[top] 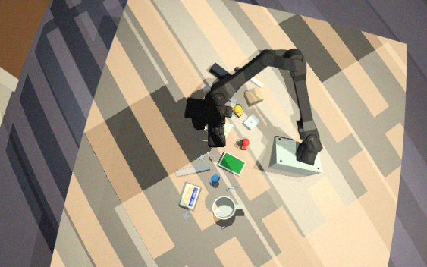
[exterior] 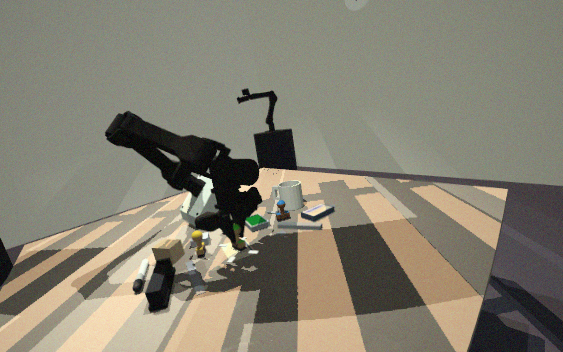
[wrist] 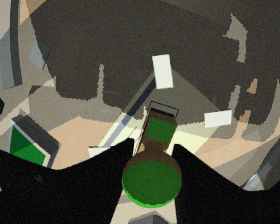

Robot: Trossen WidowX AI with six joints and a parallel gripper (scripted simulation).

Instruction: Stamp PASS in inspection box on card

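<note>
My gripper tip is now right at the green-knobbed stamp. The rest, counted from my gripper tip: red stamp: 120 mm behind, 30 mm to the left, 10 mm below; then card: 30 mm below; then yellow stamp: 90 mm to the right, 60 mm behind, 10 mm below.
</note>
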